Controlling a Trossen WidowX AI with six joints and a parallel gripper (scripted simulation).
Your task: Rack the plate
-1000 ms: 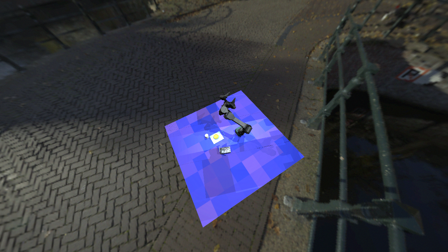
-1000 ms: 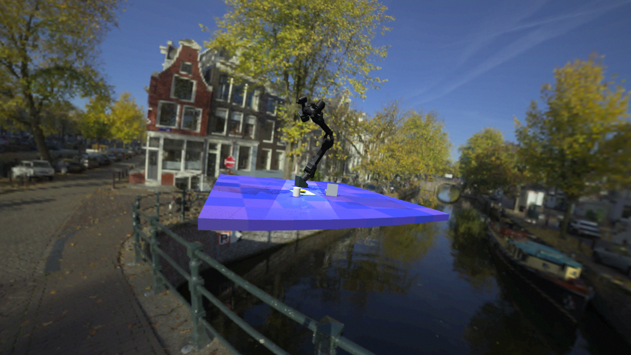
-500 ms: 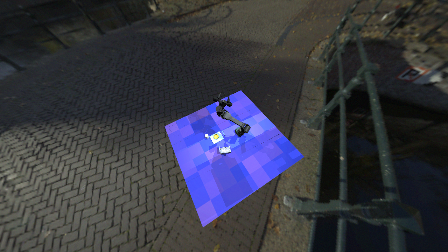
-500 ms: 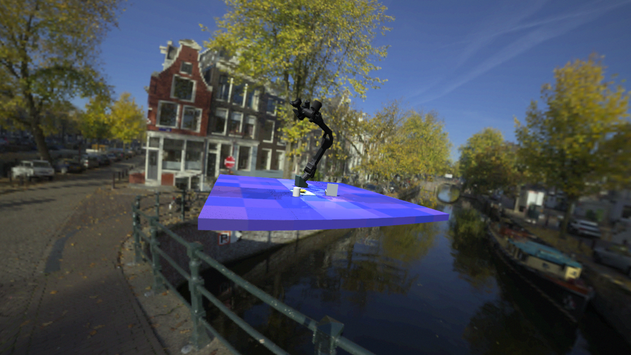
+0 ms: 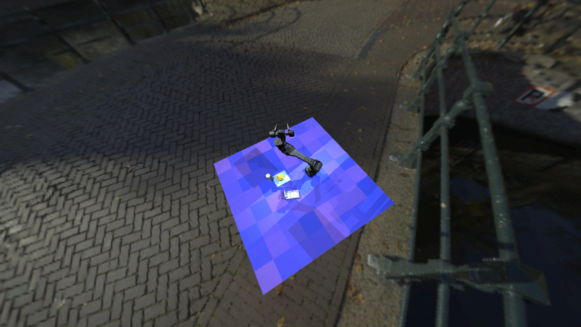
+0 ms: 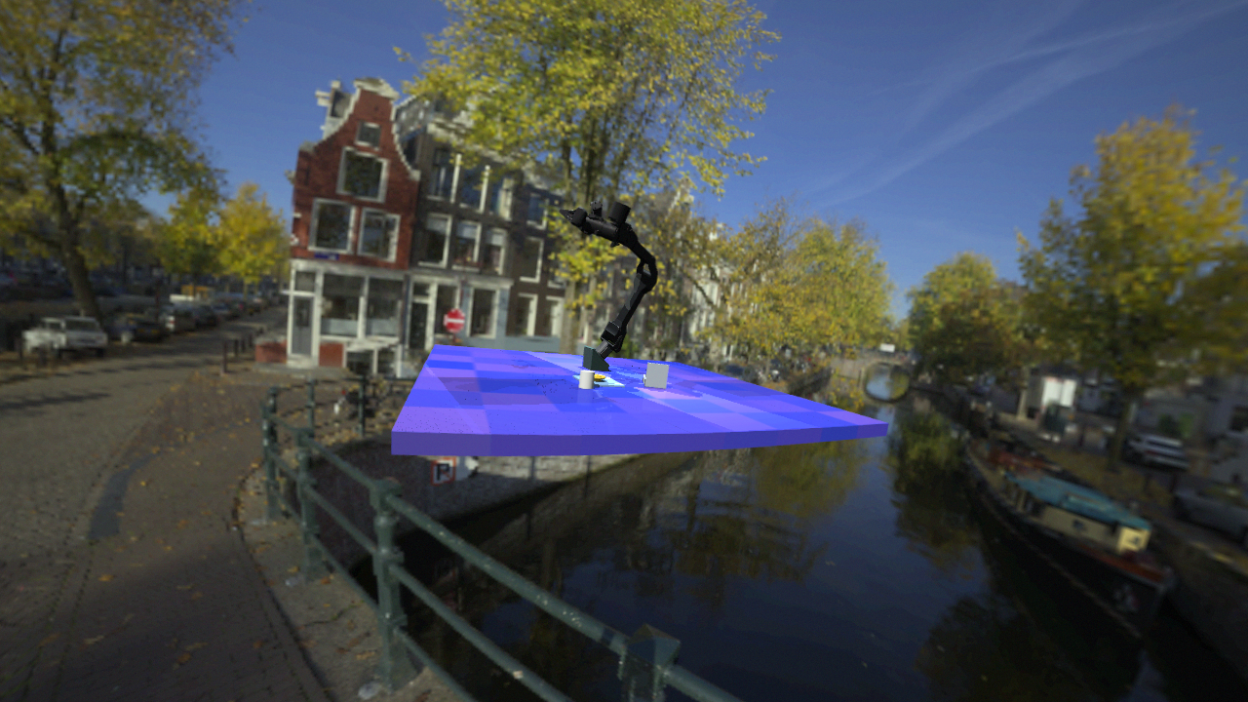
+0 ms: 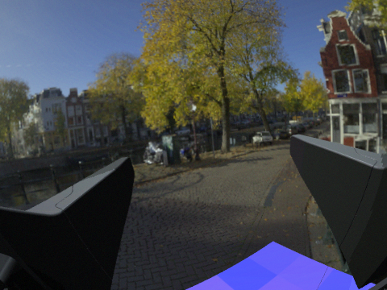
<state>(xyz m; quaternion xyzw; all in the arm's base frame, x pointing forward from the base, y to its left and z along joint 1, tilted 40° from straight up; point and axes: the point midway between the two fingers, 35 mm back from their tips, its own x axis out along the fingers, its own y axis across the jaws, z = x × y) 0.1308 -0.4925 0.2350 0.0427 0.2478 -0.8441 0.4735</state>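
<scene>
Right now my gripper tip is 54 cm above the yellow plate, 16 cm short of it and 12 cm to the right of it. From my gripper tip the other things lie so: blue spoon (55 cm below, 12 cm to the left, 5 cm ahead); then white cup (53 cm below, 26 cm ahead, 5 cm to the left); then dish rack (53 cm below, 34 cm to the left, 17 cm ahead).
</scene>
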